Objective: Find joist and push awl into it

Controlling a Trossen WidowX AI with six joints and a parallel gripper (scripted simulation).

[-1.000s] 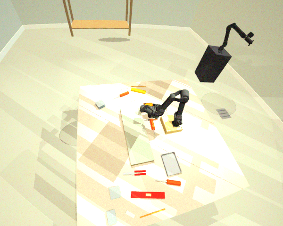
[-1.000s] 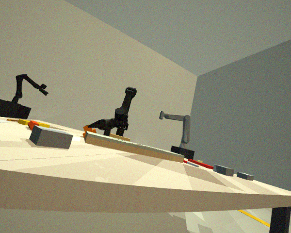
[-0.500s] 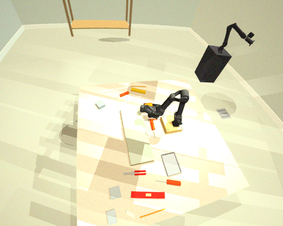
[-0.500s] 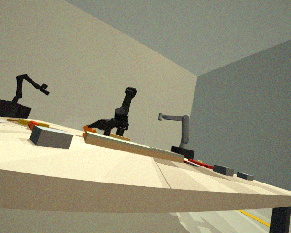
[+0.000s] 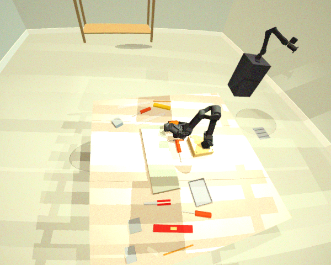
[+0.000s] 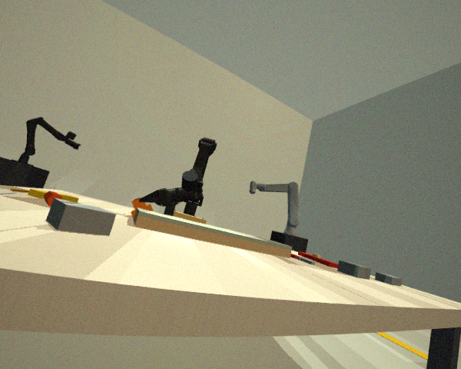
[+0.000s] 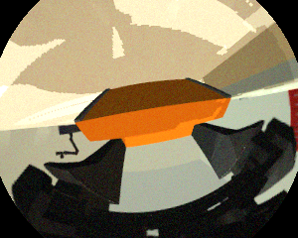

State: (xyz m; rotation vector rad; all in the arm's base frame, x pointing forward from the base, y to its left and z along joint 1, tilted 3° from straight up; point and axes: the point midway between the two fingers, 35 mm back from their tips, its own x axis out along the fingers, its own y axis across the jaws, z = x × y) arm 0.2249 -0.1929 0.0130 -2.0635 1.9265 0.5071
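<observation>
Now: the orange stud finder 1 cm below my gripper tip and 1 cm ahead of it. From my gripper tip the other things lie so: yellow bar 23 cm to the right, 7 cm ahead, 5 cm below; grey tray 56 cm to the left, 11 cm behind, 5 cm below; red level 75 cm to the left, 10 cm ahead, 5 cm below.
</observation>
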